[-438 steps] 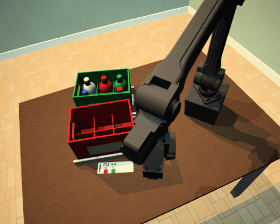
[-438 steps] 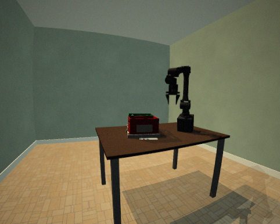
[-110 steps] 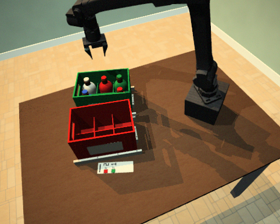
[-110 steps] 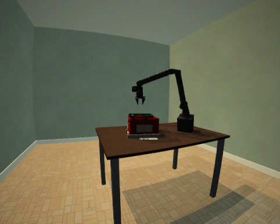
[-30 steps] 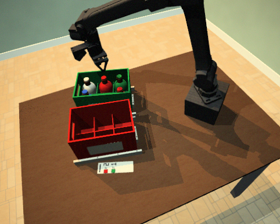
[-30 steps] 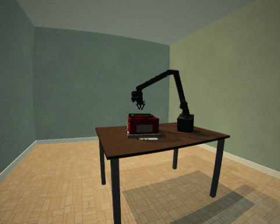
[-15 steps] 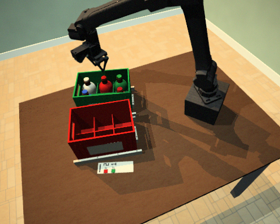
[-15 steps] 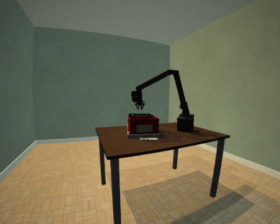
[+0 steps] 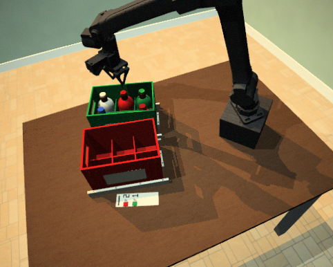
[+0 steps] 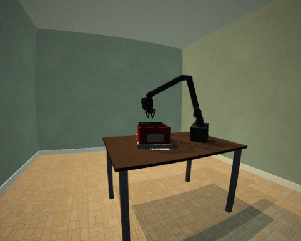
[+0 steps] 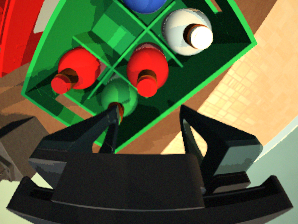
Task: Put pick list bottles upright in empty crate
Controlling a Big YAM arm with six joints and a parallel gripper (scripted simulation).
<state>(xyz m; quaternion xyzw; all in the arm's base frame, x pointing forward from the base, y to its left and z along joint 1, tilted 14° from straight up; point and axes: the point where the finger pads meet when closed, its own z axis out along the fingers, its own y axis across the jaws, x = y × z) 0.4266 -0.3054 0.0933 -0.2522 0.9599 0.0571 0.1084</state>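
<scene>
Now: hand 10 mm past the red bottle and 150 mm above it. Round my hand: white bottle: 80 mm ahead, 20 mm to the right, 150 mm below; green bottle: 90 mm behind, 20 mm to the left, 150 mm below; green crate: 10 mm ahead, 40 mm to the left, 150 mm below.
</scene>
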